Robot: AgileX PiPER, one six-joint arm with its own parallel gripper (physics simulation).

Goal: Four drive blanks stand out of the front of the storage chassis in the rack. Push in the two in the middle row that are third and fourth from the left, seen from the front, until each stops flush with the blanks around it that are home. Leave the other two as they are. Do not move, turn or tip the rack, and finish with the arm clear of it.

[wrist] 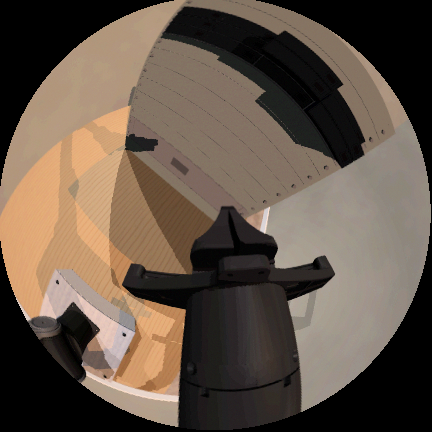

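The rack (200, 115) fills the upper part of the wrist view, with pale brown panels across its front. The storage chassis (215, 30) is a dark band across the rack's upper part. A dark raised block (312, 60) stands out along its far edge toward the right. The single blanks are too dark to tell apart or count by row. A dark stepped shadow lies on the panels beside the chassis. My gripper (226, 213) is shut and empty, its tips together. In the view they overlap the rack's lower corner, apart from the chassis; contact cannot be told.
The wooden table top (30, 215) lies at the left, with shadows across it and a pale rim at the bottom. A pale metal plate (112, 345) with screw holes and a black cylindrical part (65, 350) are at the lower left. Grey floor (365, 240) shows at the right.
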